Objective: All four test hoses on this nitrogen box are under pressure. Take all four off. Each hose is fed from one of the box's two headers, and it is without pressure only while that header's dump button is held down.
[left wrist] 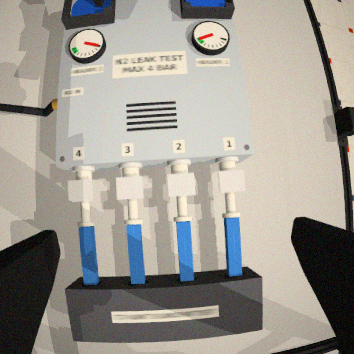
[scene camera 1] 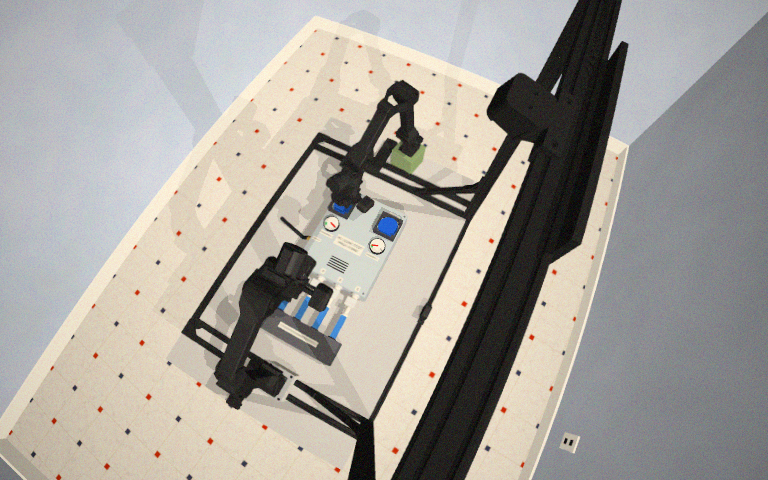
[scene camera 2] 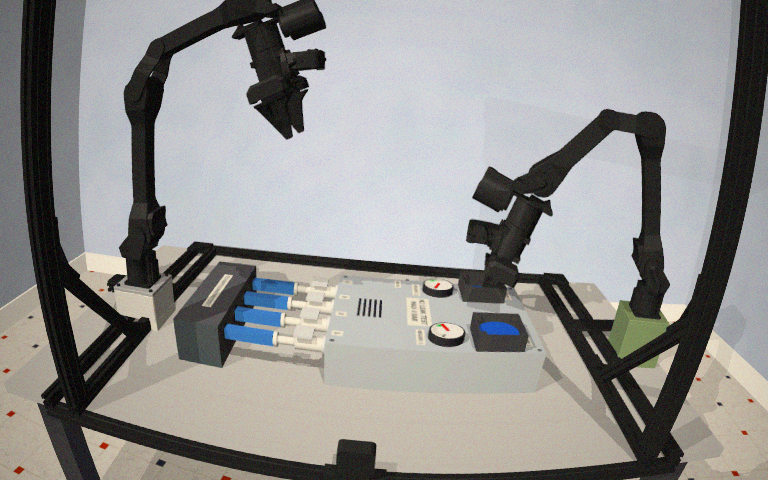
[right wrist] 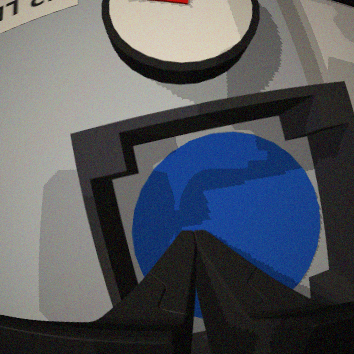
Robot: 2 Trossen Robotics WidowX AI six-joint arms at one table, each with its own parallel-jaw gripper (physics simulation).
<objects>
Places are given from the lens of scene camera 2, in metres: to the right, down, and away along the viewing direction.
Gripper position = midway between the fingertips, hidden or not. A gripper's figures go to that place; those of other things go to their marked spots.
my left gripper [scene camera 2: 295, 135]: -0.14, -0.16, 0.79
my right gripper [scene camera 2: 481, 295]: 0.18, 0.10, 0.97
test hose [scene camera 2: 270, 318]: -0.19, 0.13, 0.85
</objects>
